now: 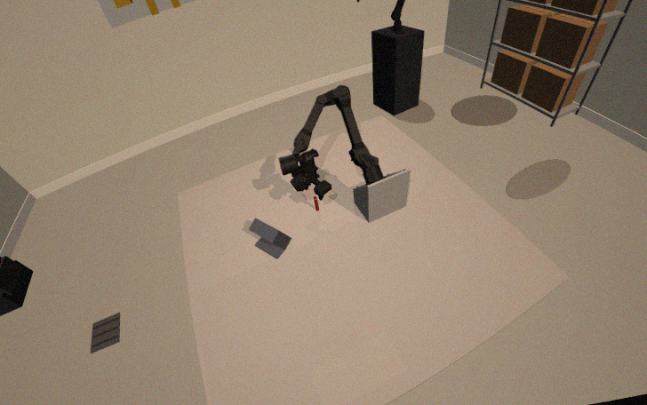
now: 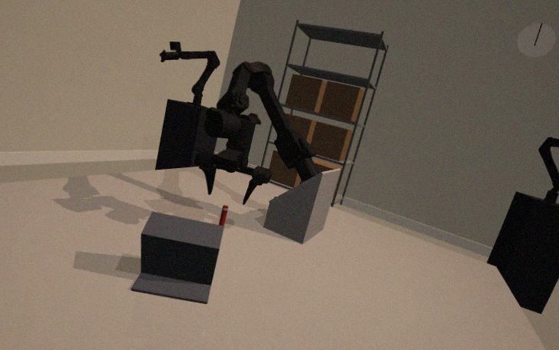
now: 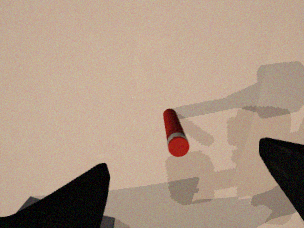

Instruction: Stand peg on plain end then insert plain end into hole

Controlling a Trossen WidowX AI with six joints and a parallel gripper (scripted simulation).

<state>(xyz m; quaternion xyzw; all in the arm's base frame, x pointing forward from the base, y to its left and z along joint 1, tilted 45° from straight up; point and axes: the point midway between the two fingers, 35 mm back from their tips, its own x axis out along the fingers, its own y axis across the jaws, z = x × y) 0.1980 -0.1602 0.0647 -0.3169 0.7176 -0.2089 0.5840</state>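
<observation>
Right now my gripper tip is 40 mm above the red peg. The rest, counted from my gripper tip: dark sloped panel: 240 mm ahead, 50 mm to the left, 40 mm below.
</observation>
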